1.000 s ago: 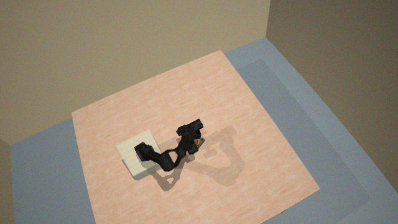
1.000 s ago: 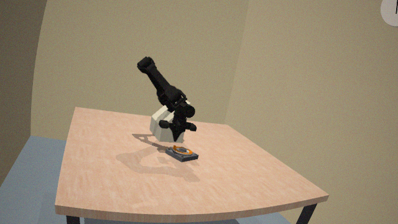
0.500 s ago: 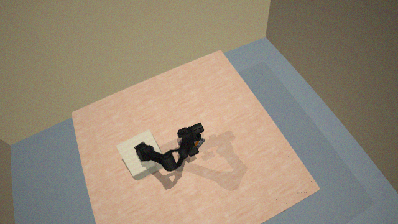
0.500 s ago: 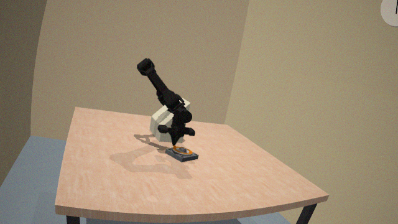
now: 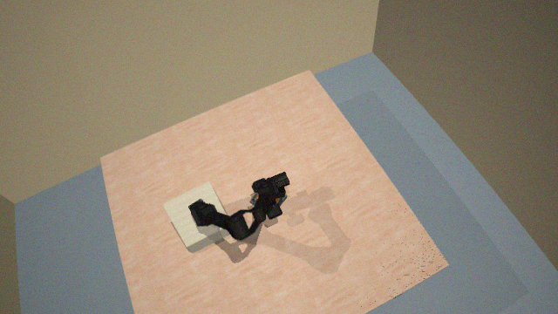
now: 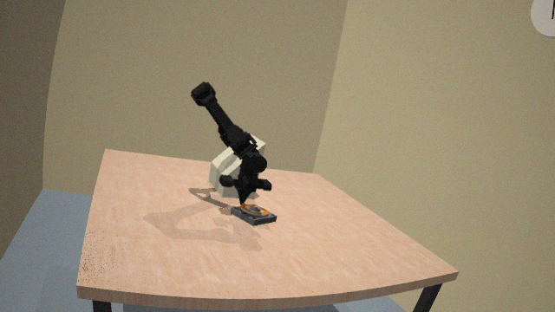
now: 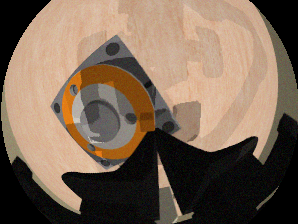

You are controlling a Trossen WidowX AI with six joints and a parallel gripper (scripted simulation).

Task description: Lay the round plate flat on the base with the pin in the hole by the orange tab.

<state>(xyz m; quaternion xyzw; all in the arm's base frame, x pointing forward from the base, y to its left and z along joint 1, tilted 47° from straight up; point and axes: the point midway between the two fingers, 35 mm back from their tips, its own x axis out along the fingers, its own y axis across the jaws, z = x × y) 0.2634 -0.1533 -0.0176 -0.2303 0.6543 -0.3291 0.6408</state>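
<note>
My gripper tip is 20 mm short of the base, 50 mm to the right of it and 20 mm above it.
</note>
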